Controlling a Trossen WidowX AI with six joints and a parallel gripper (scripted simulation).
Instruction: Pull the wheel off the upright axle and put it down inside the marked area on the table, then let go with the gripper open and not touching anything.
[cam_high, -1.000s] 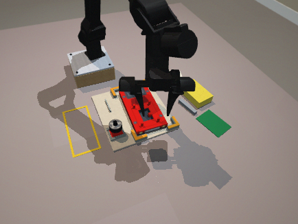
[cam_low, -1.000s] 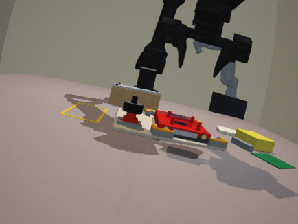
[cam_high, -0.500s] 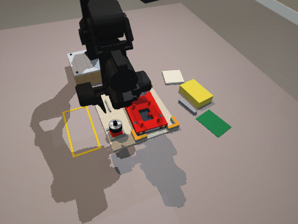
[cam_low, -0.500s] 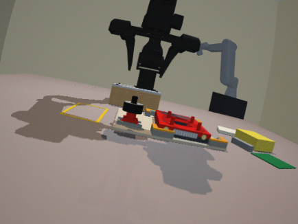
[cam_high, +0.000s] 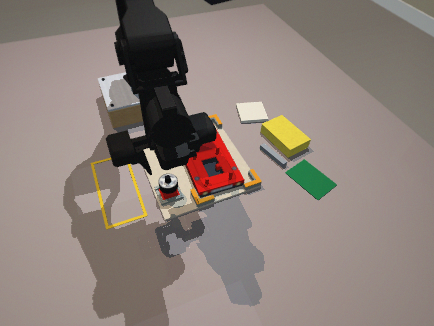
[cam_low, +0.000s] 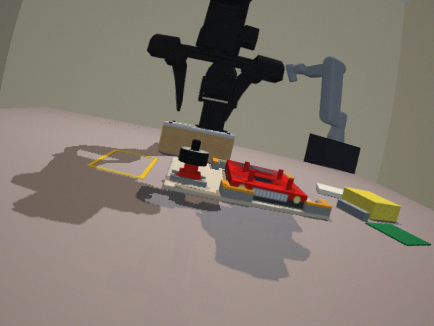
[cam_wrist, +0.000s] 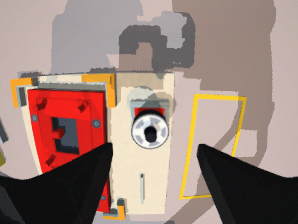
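Now: the wheel 10 mm behind my gripper tip and 60 mm below it. From my gripper tip the other things lie so: green tile (130 mm ahead, 300 mm to the left, 90 mm below); yellow block (340 mm to the left, 80 mm below); grey bar (30 mm ahead, 270 mm to the left, 90 mm below).
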